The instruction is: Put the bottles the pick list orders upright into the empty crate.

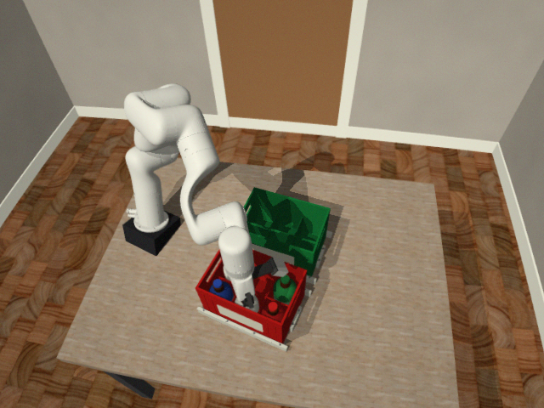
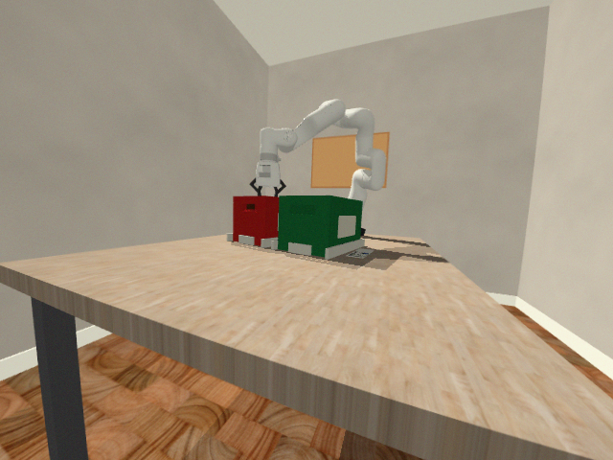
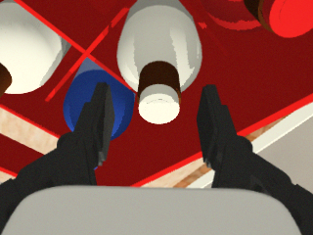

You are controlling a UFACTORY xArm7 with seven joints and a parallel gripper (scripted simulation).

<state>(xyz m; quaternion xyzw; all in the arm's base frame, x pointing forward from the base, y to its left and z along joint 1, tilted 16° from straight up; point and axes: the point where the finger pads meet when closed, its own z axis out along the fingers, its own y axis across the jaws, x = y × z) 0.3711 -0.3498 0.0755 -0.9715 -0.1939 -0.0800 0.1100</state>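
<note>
Right now the red crate is 20 mm ahead of my hand, 40 mm to the left of it and 90 mm below it. From my hand the other things lie so: red-labelled bottle (80 mm ahead, 30 mm to the right, 90 mm below); green-labelled bottle (110 mm ahead, 50 mm to the left, 90 mm below); blue-labelled bottle (80 mm behind, 30 mm to the left, 90 mm below).
</note>
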